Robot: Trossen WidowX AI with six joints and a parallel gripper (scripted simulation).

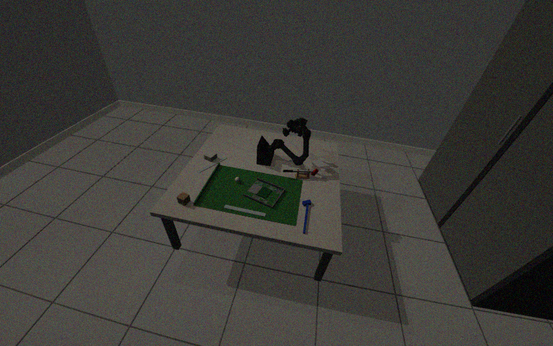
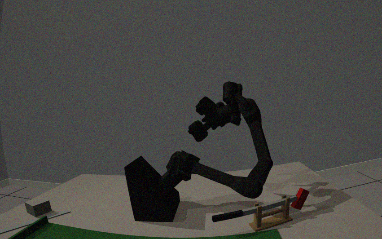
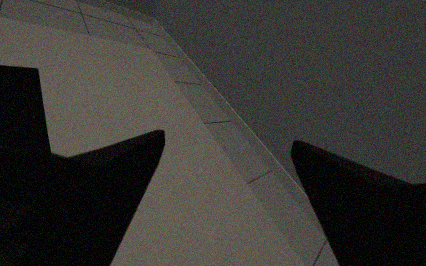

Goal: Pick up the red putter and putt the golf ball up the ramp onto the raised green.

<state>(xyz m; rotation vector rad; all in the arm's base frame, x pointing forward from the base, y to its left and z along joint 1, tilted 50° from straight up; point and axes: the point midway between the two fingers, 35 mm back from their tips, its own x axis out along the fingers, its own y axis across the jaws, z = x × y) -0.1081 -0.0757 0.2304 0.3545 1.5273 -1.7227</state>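
The red putter is 320 mm ahead of my gripper tip, 230 mm to the left of it and 210 mm below it. Also, from my gripper tip: wooden stand (320 mm ahead, 250 mm to the left, 240 mm below); green mat (640 mm ahead, 90 mm to the right, 270 mm below); white golf ball (570 mm ahead, 240 mm to the right, 250 mm below).
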